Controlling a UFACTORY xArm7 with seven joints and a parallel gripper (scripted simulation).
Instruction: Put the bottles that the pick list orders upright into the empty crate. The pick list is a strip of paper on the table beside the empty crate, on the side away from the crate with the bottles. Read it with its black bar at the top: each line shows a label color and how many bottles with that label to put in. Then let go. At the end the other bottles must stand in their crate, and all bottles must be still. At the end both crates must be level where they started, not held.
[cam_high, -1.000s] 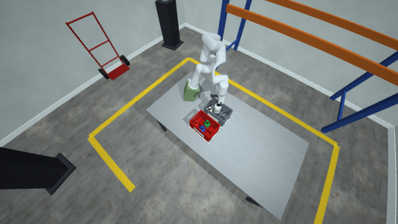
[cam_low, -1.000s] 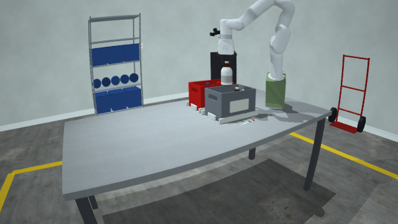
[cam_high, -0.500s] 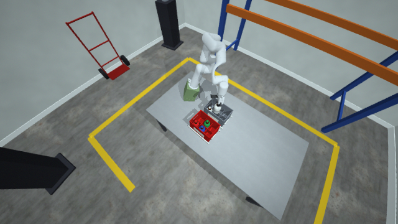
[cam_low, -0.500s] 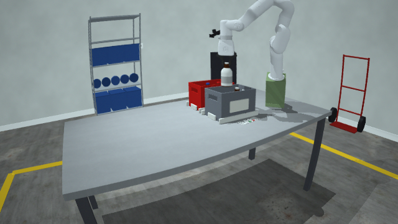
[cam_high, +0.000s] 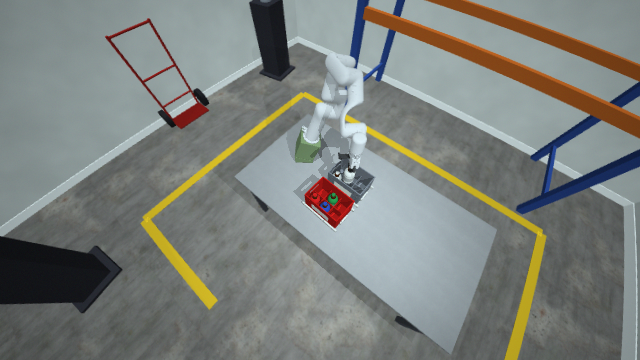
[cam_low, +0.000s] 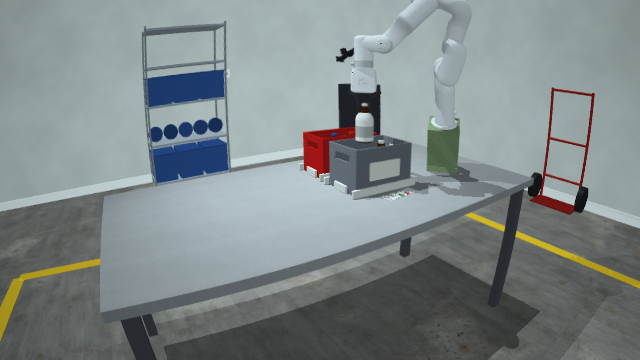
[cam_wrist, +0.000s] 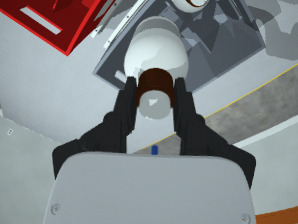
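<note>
My hand is 10 mm short of the grey crate, 40 mm to the right of it and 230 mm above it. From my hand the other things lie so: red crate: 40 mm behind, 190 mm to the right, 230 mm below; green-labelled bottle: 30 mm behind, 150 mm to the right, 230 mm below; white-label bottle: 90 mm behind, 20 mm to the left, 230 mm below.
</note>
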